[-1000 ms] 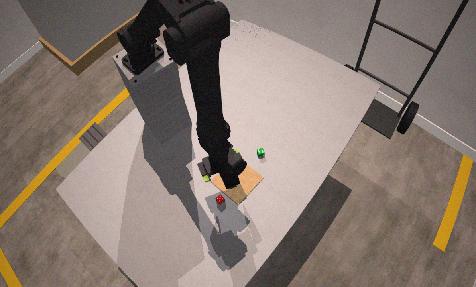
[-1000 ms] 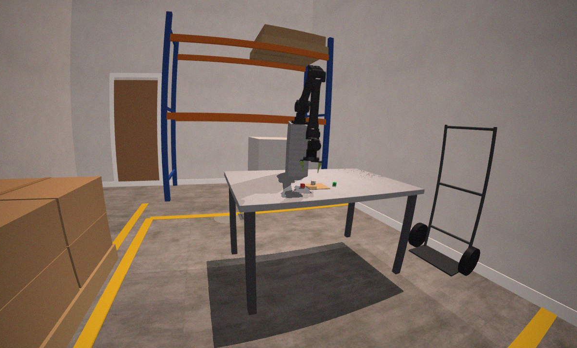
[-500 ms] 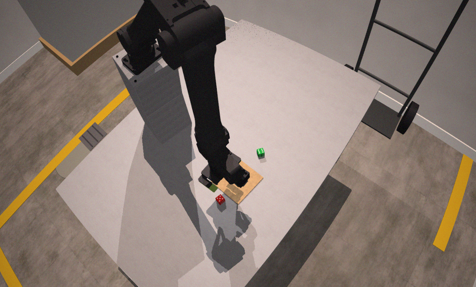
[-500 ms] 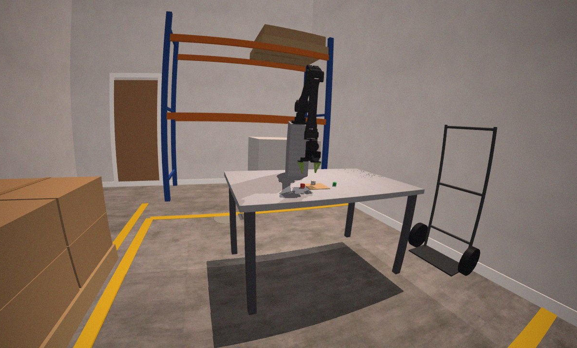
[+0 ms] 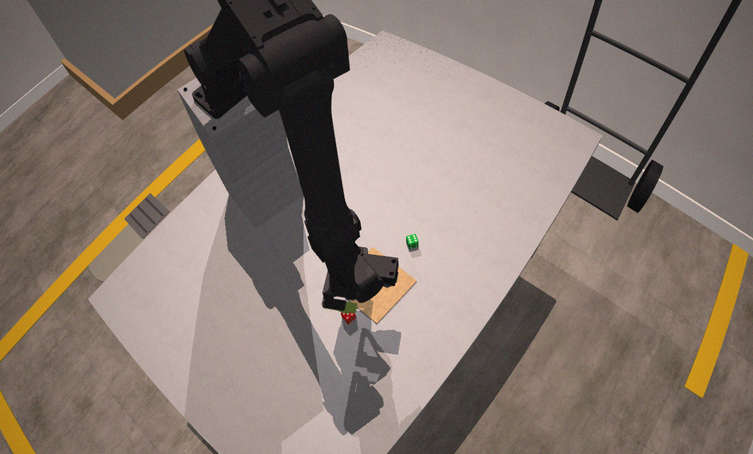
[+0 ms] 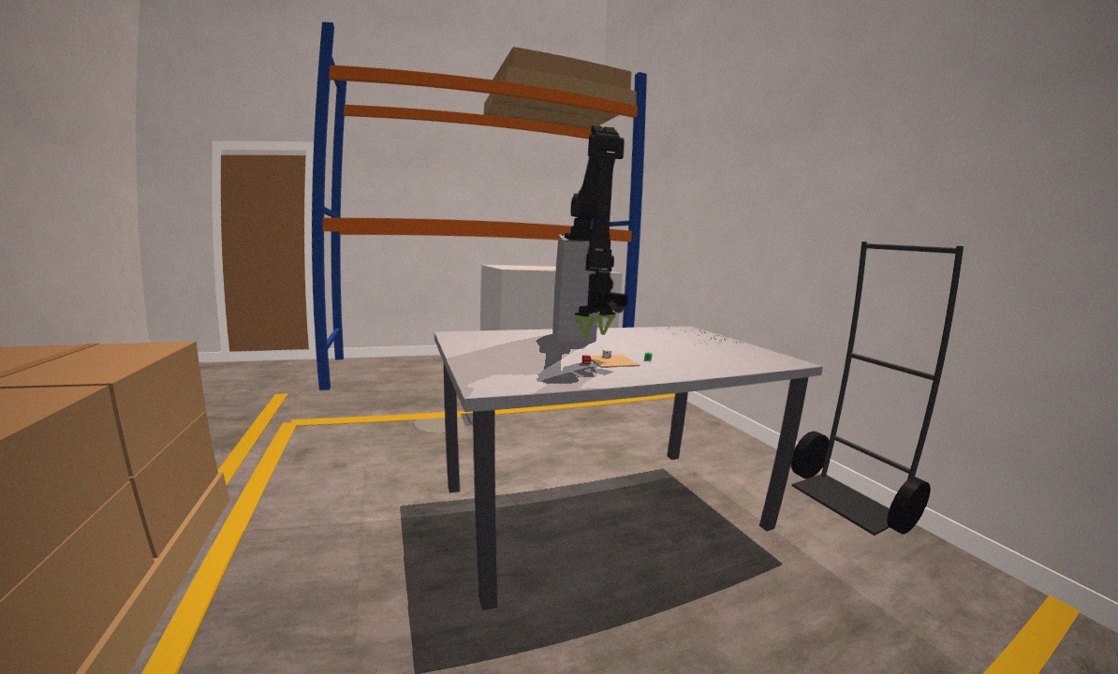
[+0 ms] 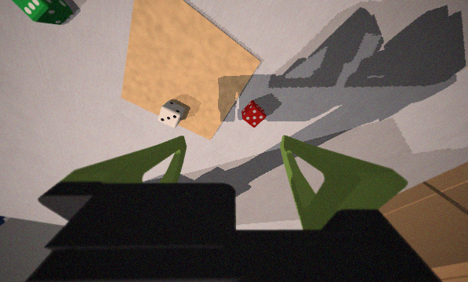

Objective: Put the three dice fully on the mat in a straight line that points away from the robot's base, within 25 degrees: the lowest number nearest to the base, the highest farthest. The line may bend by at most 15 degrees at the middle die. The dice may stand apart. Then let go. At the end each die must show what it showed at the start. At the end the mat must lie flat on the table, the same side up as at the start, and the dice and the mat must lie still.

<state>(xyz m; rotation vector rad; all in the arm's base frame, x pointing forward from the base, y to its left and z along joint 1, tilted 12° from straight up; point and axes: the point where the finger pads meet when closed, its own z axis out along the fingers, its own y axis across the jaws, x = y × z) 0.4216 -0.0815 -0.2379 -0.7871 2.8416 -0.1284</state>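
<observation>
The red die is 1 cm ahead of my hand, 3 cm to the right of it and 8 cm below it. The rest, counted from my hand: green die (21 cm to the left, 8 cm below); then tan mat (7 cm to the left, 9 cm below); then white die (5 cm behind, 7 cm to the left, 8 cm below).
</observation>
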